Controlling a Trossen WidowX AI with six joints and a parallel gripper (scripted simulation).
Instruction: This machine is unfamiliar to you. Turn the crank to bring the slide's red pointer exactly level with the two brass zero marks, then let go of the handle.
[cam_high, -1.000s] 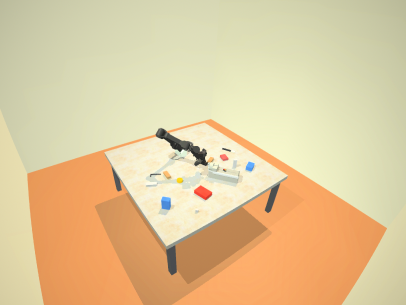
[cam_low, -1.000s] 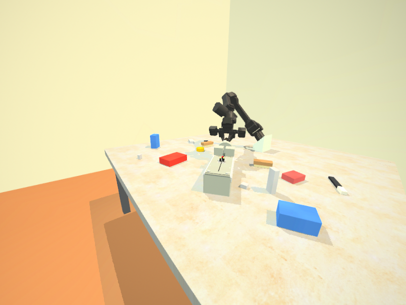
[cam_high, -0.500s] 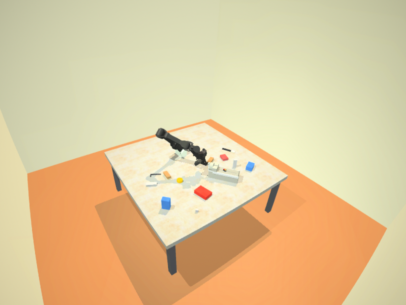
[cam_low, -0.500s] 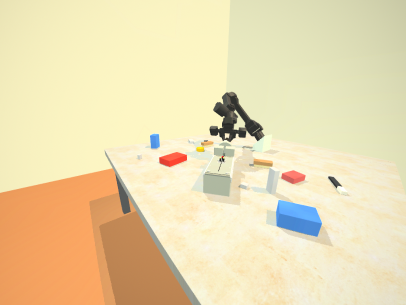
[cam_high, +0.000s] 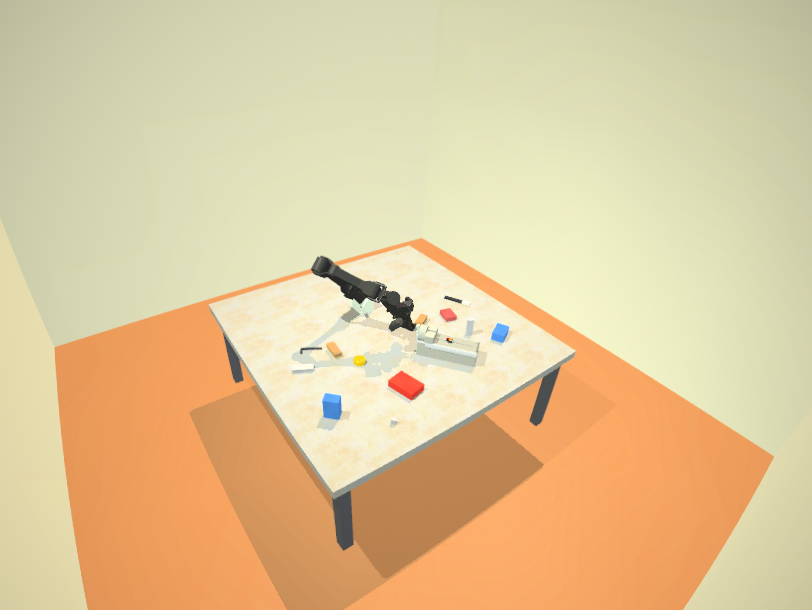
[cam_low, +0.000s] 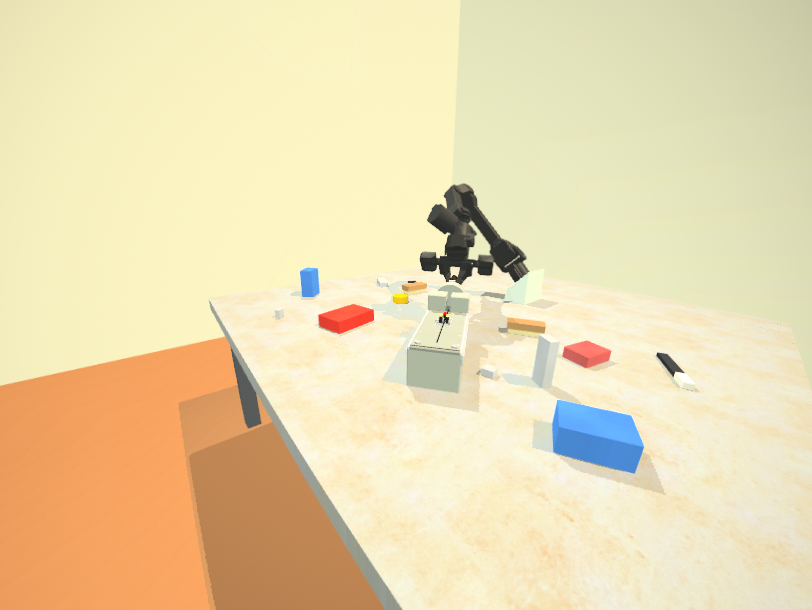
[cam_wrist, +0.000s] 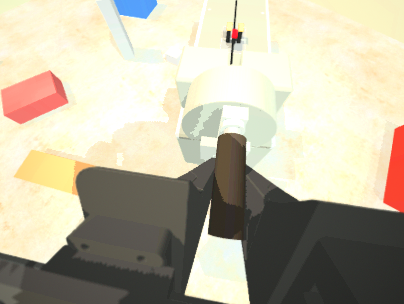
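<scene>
Right now my gripper tip is 10 mm below the crank. From my gripper tip the other things lie so: brown crank handle 20 mm above, 10 mm to the right, 10 mm behind; then red pointer 120 mm ahead, 100 mm to the left, 10 mm below; then yellow disc 260 mm to the right, 90 mm below, 30 mm behind.
</scene>
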